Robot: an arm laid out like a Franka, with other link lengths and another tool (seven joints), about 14 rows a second.
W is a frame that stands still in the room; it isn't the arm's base.
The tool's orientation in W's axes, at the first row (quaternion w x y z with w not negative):
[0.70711, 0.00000, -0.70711, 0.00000]
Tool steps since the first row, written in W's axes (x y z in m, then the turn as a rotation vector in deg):
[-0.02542, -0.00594, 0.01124, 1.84, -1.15, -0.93]
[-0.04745, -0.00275, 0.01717, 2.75, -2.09, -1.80]
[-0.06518, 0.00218, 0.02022, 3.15, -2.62, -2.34]
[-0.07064, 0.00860, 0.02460, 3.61, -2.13, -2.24]
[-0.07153, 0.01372, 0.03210, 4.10, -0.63, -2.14]
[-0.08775, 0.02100, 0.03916, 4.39, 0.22, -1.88]
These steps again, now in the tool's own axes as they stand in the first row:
[0.01124, -0.00594, 0.02542, -0.93, -1.15, -1.84]
[0.01717, -0.00275, 0.04745, -1.80, -2.09, -2.75]
[0.02022, 0.00218, 0.06518, -2.34, -2.62, -3.15]
[0.02460, 0.00860, 0.07064, -2.24, -2.13, -3.61]
[0.03210, 0.01372, 0.07153, -2.14, -0.63, -4.10]
[0.03916, 0.02100, 0.08775, -1.88, 0.22, -4.39]

